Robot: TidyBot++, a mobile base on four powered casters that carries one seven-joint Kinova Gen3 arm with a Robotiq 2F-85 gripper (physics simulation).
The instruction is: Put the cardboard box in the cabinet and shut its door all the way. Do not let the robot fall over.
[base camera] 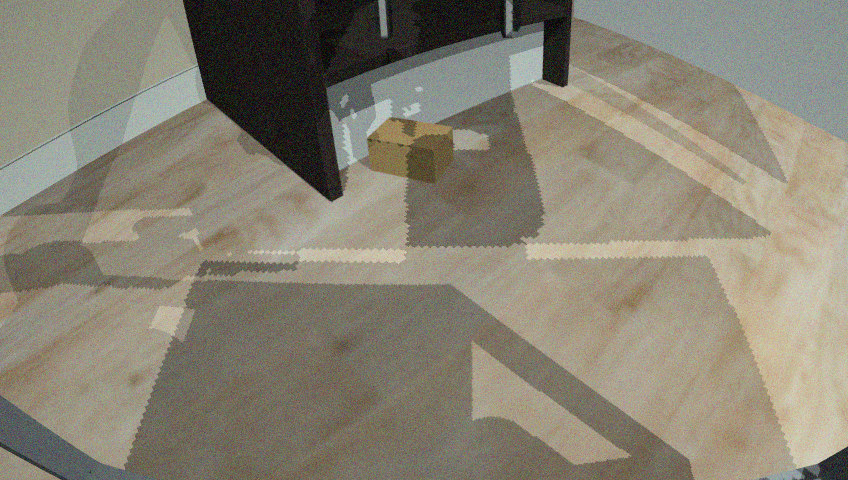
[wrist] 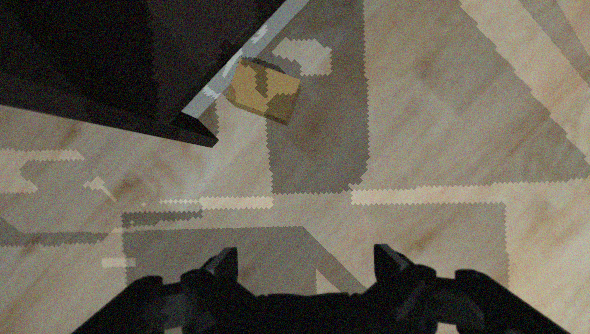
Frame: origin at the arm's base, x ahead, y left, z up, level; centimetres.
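Where they show: gripper, fingertip midpoint: (base camera: pixel 447 34) (wrist: pixel 305 260).
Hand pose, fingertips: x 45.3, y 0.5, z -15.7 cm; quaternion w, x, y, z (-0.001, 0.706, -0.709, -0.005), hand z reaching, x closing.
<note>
After its pixels a point has its place.
The cardboard box (base camera: pixel 389 157) @(x 60.0, y 8.1, z -37.0 cm) (wrist: pixel 250 90) @(x 62.1, y 7.3, z -34.6 cm) lies on the floor at the front edge of the dark cabinet (base camera: pixel 261 89) @(x 66.2, y 26.2, z -27.9 cm) (wrist: pixel 90 55) @(x 62.1, y 19.7, z -22.4 cm), just right of its near side panel in the base camera view. The cabinet stands on legs against the wall, and the lower ends of two upright handles (base camera: pixel 383 19) (base camera: pixel 508 17) show on its front. The upper part of the cabinet is out of view, so how its door stands cannot be told. My gripper (wrist: pixel 305 260) @(x 45.3, y 0.5, z -15.7 cm) is open and empty, above the floor and apart from the box, which shows beyond the fingertips in the wrist view.
A beige wall (base camera: pixel 59 59) @(x 76.4, y 74.9, z -16.8 cm) with a pale skirting board (base camera: pixel 119 124) @(x 80.0, y 69.1, z -35.2 cm) runs along the left, and a grey wall (base camera: pixel 743 47) @(x 63.7, y -41.1, z -18.7 cm) is behind at the right. The wooden floor (base camera: pixel 624 309) @(x 37.4, y -16.8, z -39.6 cm) (wrist: pixel 440 125) @(x 56.9, y -21.5, z -39.6 cm) carries sharp-edged shadows. Dark parts of the robot's base show at the lower corners of the base camera view.
</note>
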